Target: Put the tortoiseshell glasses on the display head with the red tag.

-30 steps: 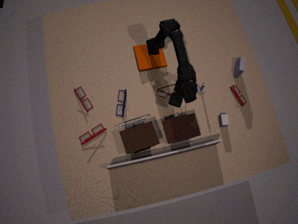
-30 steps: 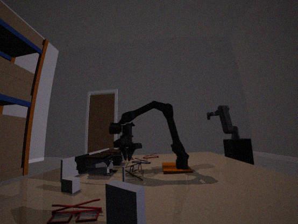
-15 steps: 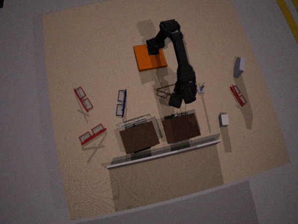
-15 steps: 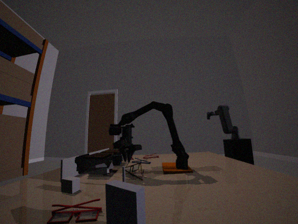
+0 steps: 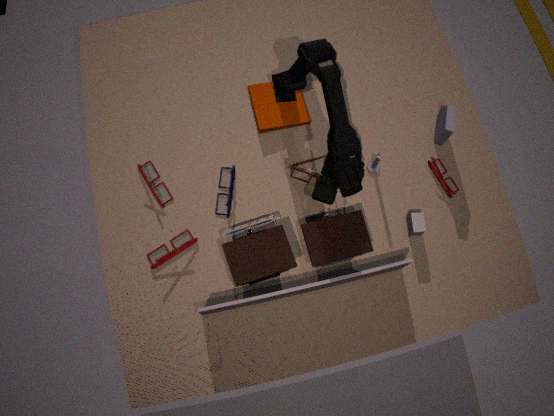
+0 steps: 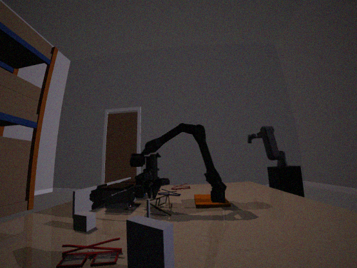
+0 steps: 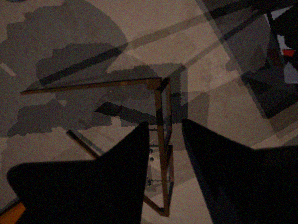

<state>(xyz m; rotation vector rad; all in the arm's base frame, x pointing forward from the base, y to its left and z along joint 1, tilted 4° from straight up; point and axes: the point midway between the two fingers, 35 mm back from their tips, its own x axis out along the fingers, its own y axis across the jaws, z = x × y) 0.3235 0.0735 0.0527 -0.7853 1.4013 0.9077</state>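
Right now the post is 16 cm to the left of my gripper tip, 4 cm behind it and 2 cm below it. Also, from my gripper tip: wall (30 cm ahead, 11 cm to the right, 1 cm above).
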